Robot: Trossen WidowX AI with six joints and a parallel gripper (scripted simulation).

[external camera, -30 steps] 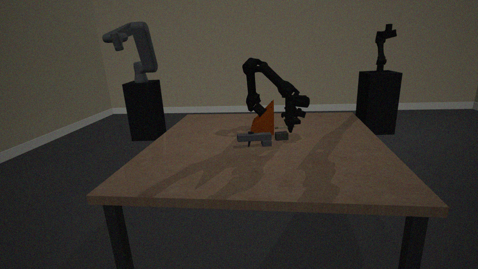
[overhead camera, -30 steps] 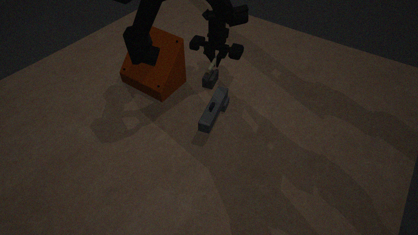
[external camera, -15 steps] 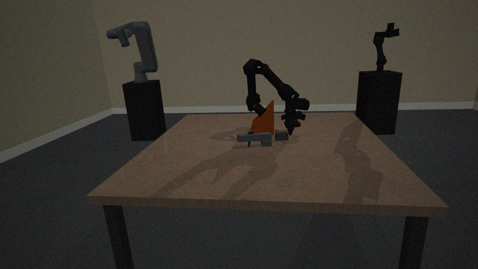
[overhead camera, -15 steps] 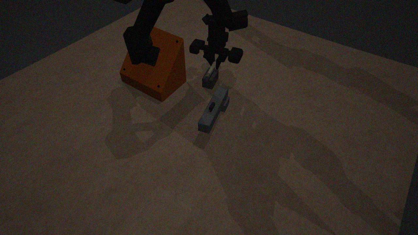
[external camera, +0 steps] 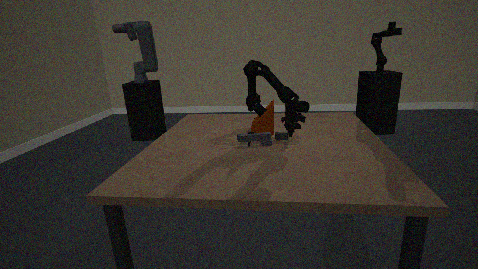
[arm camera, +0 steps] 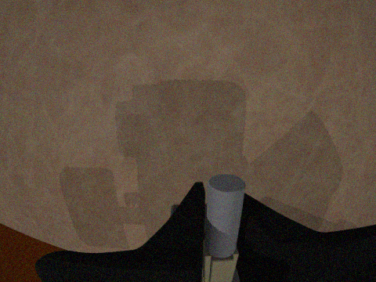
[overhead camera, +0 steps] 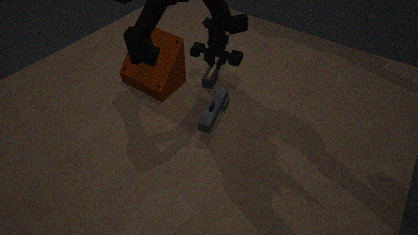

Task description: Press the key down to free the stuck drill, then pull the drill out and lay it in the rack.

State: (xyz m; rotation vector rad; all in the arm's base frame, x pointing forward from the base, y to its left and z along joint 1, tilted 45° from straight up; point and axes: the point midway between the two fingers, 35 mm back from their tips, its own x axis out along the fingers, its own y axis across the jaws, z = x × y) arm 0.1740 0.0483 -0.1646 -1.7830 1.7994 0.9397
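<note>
Right now my gripper tip is 40 mm to the left of the drill, 30 mm below it and 10 mm short of it. Round my gripper tip: dark key: 230 mm to the right, 110 mm ahead, 40 mm above; then rack: 50 mm to the right, 10 mm above; then grey-blue block: 200 mm to the right, 110 mm ahead, 30 mm above.
</note>
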